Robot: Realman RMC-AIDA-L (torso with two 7-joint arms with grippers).
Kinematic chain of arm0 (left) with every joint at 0, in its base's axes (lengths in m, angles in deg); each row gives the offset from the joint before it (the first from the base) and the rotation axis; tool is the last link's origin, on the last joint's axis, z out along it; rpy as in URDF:
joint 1: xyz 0 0 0.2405 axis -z
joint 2: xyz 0 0 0 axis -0.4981 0.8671 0
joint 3: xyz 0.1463 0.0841 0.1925 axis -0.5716 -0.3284 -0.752
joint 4: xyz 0 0 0 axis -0.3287 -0.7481 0.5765
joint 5: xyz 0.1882 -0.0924 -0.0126 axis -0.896 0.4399 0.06
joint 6: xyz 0 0 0 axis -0.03 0.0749 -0.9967
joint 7: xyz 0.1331 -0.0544 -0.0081 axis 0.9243 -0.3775 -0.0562
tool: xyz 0 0 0 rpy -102.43 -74.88 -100.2
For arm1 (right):
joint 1: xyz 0 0 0.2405 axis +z
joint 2: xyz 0 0 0 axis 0.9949 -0.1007 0
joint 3: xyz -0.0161 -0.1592 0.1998 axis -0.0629 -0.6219 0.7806
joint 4: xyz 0 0 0 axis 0.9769 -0.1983 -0.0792
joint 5: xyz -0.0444 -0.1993 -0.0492 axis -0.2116 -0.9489 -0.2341
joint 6: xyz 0 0 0 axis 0.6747 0.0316 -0.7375
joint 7: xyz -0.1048 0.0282 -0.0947 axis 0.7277 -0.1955 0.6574
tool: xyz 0 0 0 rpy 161.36 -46.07 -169.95
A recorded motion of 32 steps. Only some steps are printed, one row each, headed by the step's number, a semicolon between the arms.
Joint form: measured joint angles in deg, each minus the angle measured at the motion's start. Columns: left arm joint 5, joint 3, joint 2, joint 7, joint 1, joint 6, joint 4; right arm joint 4, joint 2, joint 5, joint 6, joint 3, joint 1, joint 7.
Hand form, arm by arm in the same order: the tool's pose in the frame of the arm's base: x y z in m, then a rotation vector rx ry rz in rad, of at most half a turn. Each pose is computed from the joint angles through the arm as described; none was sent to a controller.
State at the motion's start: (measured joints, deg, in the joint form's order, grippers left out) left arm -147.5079 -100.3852 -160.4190 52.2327 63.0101 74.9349 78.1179; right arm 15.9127 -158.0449 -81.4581 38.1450 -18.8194 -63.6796 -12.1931
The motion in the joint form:
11: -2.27 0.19 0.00 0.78 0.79 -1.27 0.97; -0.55 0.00 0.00 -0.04 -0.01 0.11 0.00
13: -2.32 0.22 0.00 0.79 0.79 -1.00 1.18; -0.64 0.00 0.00 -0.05 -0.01 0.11 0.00
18: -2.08 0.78 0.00 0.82 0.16 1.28 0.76; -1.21 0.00 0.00 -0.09 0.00 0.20 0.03
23: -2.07 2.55 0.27 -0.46 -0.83 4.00 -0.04; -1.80 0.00 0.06 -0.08 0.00 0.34 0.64
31: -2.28 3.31 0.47 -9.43 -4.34 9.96 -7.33; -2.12 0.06 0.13 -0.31 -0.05 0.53 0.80
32: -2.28 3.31 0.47 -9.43 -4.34 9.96 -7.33; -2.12 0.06 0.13 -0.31 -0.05 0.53 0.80
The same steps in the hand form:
11: -0.2801 0.2717 -0.1194 -2.6014 -0.3835 -0.6751; 0.2651 0.2528 0.1260 -2.7691 0.6382 0.3556
13: -0.2794 0.2707 -0.1197 -2.6030 -0.3855 -0.6827; 0.2653 0.2528 0.1258 -2.7695 0.6396 0.3570
18: -0.2769 0.2695 -0.1158 -2.5828 -0.3813 -0.7336; 0.2657 0.2531 0.1245 -2.7726 0.6456 0.3658
23: -0.2763 0.2706 -0.1073 -2.5385 -0.4067 -0.7992; 0.2657 0.2536 0.1231 -2.7794 0.6355 0.3744
31: -0.2849 0.2740 -0.0802 -2.4748 -0.4894 -0.9044; 0.2653 0.2550 0.1228 -2.7796 0.6300 0.3780
32: -0.2849 0.2740 -0.0802 -2.4748 -0.4894 -0.9044; 0.2653 0.2550 0.1228 -2.7796 0.6300 0.3780

